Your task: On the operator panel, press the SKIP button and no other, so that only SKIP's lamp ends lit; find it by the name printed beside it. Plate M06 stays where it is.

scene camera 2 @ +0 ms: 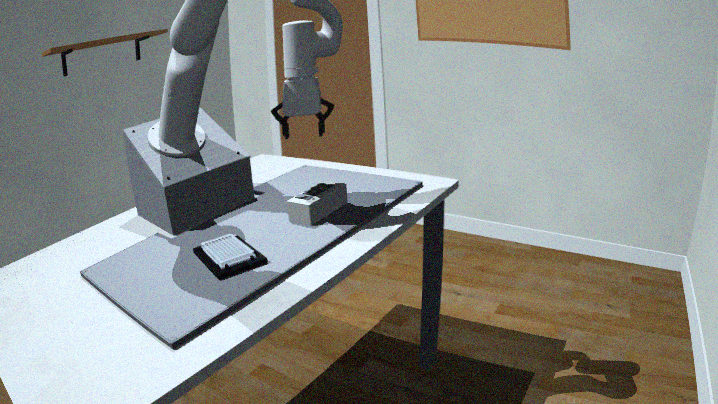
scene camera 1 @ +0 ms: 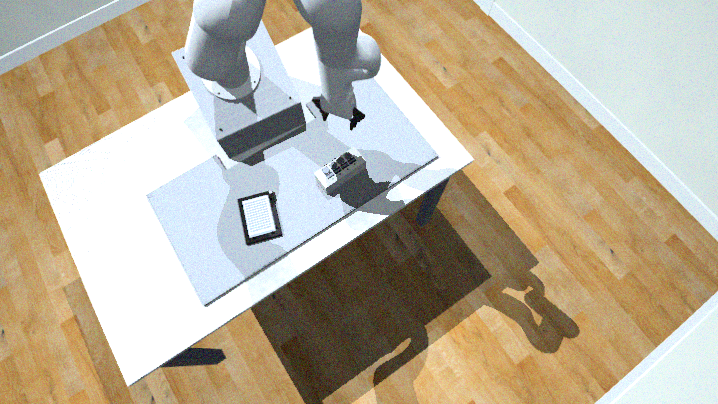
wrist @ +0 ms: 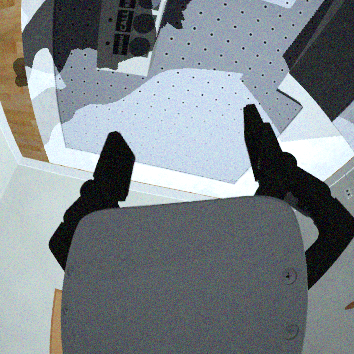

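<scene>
The operator panel [scene camera 1: 343, 175] [scene camera 2: 301, 213] [wrist: 107, 57] is a pale box on the grey board, mostly in shadow. In the wrist view its near end shows at the top left, with round dark buttons [wrist: 139, 46] beside printed names that I cannot read surely. I cannot tell which button is SKIP, and no lit lamp can be made out. A white ribbed plate [scene camera 1: 259, 216] [scene camera 2: 228, 250], apparently M06, lies on a black holder; it does not show in the wrist view. My gripper [scene camera 1: 339, 122] [scene camera 2: 303, 135] [wrist: 181, 131] is open and empty, pointing down, high above the board and off the panel's far end.
The grey perforated board [scene camera 1: 185, 216] [scene camera 2: 135, 281] [wrist: 200, 150] lies on the white table [scene camera 1: 90, 226] [scene camera 2: 65, 331]. The arm's box-shaped base [scene camera 1: 261, 130] [scene camera 2: 210, 195] stands behind the board. The arm's shadow falls across the panel.
</scene>
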